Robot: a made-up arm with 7 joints. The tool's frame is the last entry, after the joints.
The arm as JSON. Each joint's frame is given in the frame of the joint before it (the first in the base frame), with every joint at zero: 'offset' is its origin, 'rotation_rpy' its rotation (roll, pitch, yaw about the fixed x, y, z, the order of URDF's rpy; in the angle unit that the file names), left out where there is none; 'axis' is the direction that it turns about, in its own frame. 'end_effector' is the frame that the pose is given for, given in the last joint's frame.
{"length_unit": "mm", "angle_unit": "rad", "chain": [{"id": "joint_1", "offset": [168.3, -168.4, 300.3], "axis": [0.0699, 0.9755, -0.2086]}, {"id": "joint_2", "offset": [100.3, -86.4, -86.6], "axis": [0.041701, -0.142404, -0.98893]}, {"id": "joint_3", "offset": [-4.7, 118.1, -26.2], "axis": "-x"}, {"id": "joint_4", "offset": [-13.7, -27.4, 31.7], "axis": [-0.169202, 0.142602, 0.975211]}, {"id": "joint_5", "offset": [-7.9, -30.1, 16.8], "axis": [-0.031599, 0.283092, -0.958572]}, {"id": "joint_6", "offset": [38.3, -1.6, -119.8], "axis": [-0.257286, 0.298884, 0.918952]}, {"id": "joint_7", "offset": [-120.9, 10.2, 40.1], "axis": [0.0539, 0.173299, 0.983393]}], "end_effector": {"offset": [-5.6, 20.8, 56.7]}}
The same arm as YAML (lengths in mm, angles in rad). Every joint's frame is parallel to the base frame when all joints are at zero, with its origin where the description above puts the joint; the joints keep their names.
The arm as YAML. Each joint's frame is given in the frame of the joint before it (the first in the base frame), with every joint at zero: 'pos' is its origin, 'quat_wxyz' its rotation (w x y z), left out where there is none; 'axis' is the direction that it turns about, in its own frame. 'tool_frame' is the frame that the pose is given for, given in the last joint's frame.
length_unit: mm
angle_unit: rad
joints:
  - joint: joint_1
    pos: [168.3, -168.4, 300.3]
    axis: [0.0699, 0.9755, -0.2086]
  - joint: joint_2
    pos: [100.3, -86.4, -86.6]
    axis: [0.041701, -0.142404, -0.98893]
  - joint: joint_3
    pos: [-4.7, 118.1, -26.2]
    axis: [-1.0, 0.0, 0.0]
  - joint: joint_4
    pos: [-13.7, -27.4, 31.7]
    axis: [-0.169202, 0.142602, 0.975211]
  - joint: joint_5
    pos: [-7.9, -30.1, 16.8]
    axis: [-0.031599, 0.283092, -0.958572]
  - joint: joint_6
    pos: [38.3, -1.6, -119.8]
    axis: [-0.257286, 0.298884, 0.918952]
  - joint: joint_7
    pos: [-120.9, 10.2, 40.1]
    axis: [0.0539, 0.173299, 0.983393]
tool_frame:
  pos: [-5.6, 20.8, 56.7]

